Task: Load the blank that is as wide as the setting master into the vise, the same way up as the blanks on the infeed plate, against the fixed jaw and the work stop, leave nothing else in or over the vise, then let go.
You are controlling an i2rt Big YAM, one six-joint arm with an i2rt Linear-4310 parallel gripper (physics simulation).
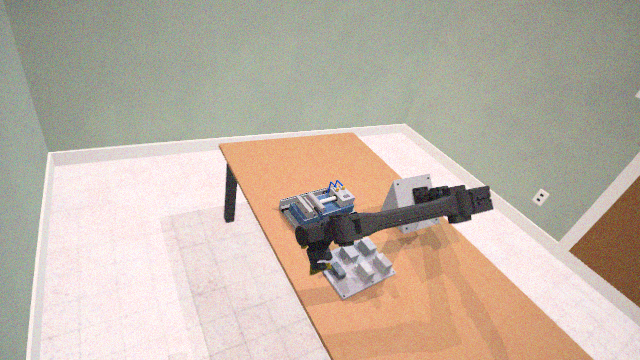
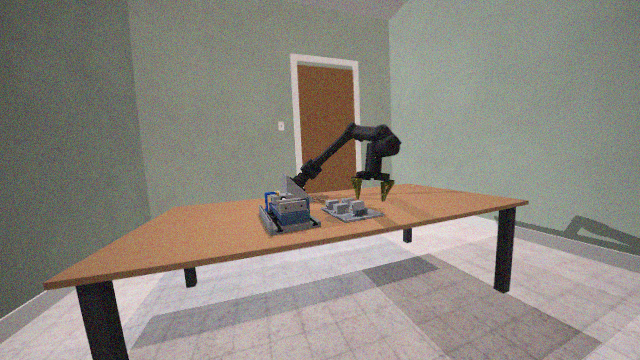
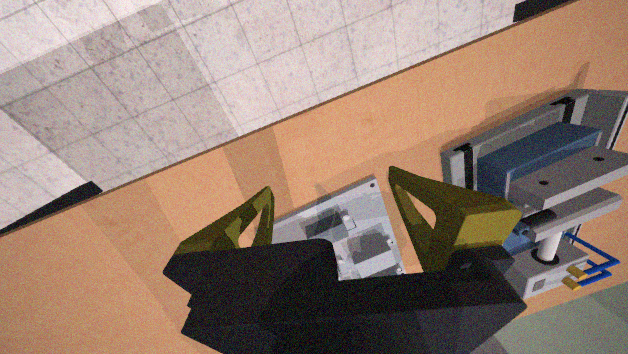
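Observation:
The vise has a blue body, grey jaws and a white rod; which jaw is fixed cannot be told. The light grey infeed plate lies beside it, bearing several grey blanks. A darker, low blank sits near the plate's table-edge side, and a taller blank stands near it. My gripper is open and empty, above the plate's table-edge side. The arm hides part of the vise and plate. The setting master cannot be made out.
A light grey slanted panel stands at the arm's base, across the table from the gripper. Blue hoses rise from the vise's end housing. The table's long edge runs close beside the plate and vise.

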